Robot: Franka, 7 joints.
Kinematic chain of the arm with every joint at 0, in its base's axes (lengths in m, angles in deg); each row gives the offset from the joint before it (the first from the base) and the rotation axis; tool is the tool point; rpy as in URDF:
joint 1: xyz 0 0 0.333 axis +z
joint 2: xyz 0 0 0 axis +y
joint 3: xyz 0 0 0.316 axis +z
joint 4: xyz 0.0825 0 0 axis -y
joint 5: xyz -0.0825 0 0.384 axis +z
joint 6: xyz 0 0 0 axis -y
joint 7: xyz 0.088 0 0 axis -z
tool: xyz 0 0 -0.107 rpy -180 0 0
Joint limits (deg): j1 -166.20..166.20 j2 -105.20..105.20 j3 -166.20..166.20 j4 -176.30..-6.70 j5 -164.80..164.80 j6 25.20..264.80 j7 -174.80..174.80
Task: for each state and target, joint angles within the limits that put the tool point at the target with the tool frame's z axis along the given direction. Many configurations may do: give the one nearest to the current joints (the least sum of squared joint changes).
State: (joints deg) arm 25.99 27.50 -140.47 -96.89 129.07 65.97 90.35
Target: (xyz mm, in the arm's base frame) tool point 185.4 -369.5 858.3 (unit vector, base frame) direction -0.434 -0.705 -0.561
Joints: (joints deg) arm -16.01 76.70 -157.98 -85.40 70.25 79.22 90.35
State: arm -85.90 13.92 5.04 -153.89 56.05 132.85 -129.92
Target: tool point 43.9 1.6 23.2 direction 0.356 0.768 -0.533
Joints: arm -73.78 51.66 13.54 -170.16 90.81 147.62 -129.92
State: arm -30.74 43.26 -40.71 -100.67 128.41 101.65 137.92
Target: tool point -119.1 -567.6 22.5 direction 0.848 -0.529 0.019
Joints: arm -76.25 68.41 -38.36 -104.69 130.11 66.22 137.92
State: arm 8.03 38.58 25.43 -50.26 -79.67 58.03 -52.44
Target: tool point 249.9 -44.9 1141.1 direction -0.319 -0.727 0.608
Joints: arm -6.53 1.32 9.37 -30.96 -131.47 109.10 -52.44
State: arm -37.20 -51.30 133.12 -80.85 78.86 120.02 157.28
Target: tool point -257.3 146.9 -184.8 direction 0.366 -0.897 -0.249
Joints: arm -14.68 -81.56 164.24 -105.85 52.61 96.52 157.28
